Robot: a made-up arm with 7 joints. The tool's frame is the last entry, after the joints.
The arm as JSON. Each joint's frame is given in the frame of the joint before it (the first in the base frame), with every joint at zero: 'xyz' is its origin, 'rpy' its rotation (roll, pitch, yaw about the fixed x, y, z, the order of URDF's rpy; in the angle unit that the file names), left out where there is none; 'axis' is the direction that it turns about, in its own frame. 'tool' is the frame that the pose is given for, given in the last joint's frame.
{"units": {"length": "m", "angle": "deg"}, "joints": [
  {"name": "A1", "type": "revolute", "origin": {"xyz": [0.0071, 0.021, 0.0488], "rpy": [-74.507, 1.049, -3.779]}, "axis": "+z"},
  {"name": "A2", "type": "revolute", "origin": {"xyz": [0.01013, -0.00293, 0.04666], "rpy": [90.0, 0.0, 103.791]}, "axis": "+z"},
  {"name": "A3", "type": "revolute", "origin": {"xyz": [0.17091, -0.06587, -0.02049], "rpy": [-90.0, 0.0, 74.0]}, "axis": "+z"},
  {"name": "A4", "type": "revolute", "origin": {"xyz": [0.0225, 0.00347, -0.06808], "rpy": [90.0, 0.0, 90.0]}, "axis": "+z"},
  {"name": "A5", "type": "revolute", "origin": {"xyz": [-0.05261, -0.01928, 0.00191], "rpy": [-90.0, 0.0, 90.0]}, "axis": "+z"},
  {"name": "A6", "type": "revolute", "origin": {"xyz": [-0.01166, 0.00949, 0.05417], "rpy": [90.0, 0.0, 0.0]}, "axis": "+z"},
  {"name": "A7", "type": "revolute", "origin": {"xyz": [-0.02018, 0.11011, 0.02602], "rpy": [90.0, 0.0, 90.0]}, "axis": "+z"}
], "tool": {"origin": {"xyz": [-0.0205, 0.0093, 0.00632], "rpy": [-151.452, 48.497, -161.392]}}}
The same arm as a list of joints. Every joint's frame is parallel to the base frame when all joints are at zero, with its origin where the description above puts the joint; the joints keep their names.
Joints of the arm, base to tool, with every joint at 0 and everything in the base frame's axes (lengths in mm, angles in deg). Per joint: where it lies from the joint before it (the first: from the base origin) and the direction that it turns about. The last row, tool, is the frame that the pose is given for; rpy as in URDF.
A1: xyz 7.1 21 48.8 axis 0.068403 0.961235 0.26711
A2: xyz 13.3 43.4 15.1 axis 0.968889 -0.0002 -0.247497
A3: xyz -65 -16.2 -171.7 axis 0.247497 -0.0001 0.968889
A4: xyz -20.2 22.5 -65.1 axis 0.0002 1 0
A5: xyz 46.2 1.9 -31.7 axis 0.968889 -0.0002 -0.247497
A6: xyz 49.6 -9.5 -24.7 axis 0.0002 1 0
A7: xyz 101.7 26 -46.8 axis 0.247497 -0.0001 0.968889
tool: xyz -18.3 9.3 11.2 rpy -156.97 34.77 -165.1

